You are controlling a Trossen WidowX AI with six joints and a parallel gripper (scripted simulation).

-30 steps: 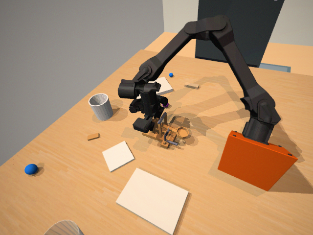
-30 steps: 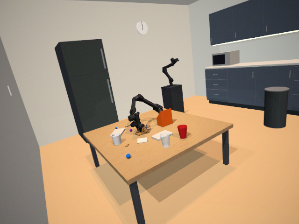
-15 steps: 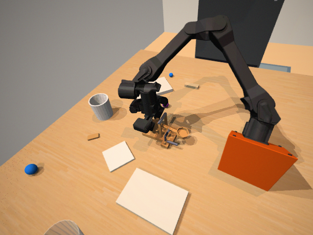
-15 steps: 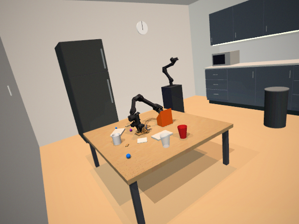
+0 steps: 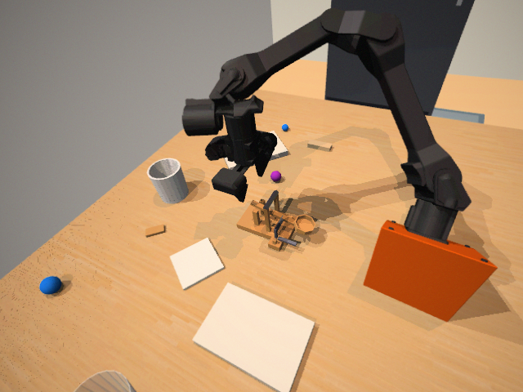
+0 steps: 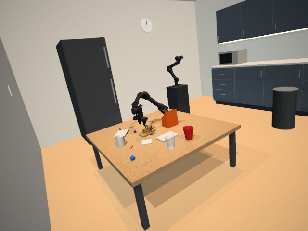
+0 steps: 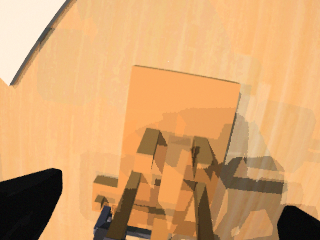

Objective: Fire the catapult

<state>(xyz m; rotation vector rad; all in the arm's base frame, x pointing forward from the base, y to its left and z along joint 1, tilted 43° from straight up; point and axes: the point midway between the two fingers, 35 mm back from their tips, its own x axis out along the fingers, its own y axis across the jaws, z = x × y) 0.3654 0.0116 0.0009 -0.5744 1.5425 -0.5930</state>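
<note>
The purple ball lies 160 mm to the right of my gripper tip, 110 mm below it and 20 mm ahead of it. The rest, counted from my gripper tip: wooden catapult 70 mm below, 70 mm behind, 20 mm to the left; white mug 280 mm ahead, 90 mm below; clear cup 460 mm to the left, 90 mm below, 10 mm behind.
</note>
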